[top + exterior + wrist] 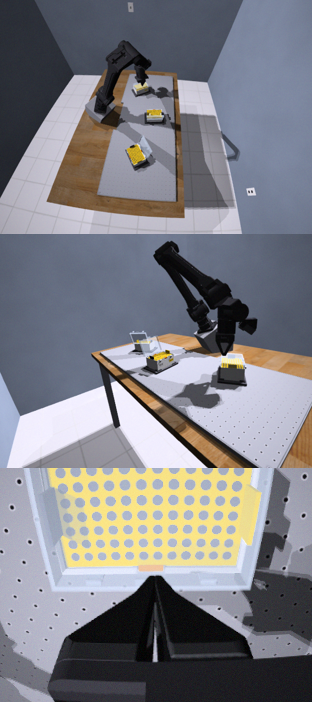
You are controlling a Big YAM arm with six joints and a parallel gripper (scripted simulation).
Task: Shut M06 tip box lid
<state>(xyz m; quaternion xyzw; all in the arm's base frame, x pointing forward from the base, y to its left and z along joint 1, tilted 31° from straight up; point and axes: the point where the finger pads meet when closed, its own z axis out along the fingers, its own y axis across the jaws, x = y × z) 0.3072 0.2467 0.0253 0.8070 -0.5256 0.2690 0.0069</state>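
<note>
Right now the lid is 3 cm to the left of my hand, 3 cm below it and 1 cm behind it. Round my hand: yellow tip rack (4 cm below, 3 cm to the left, 1 cm behind).
</note>
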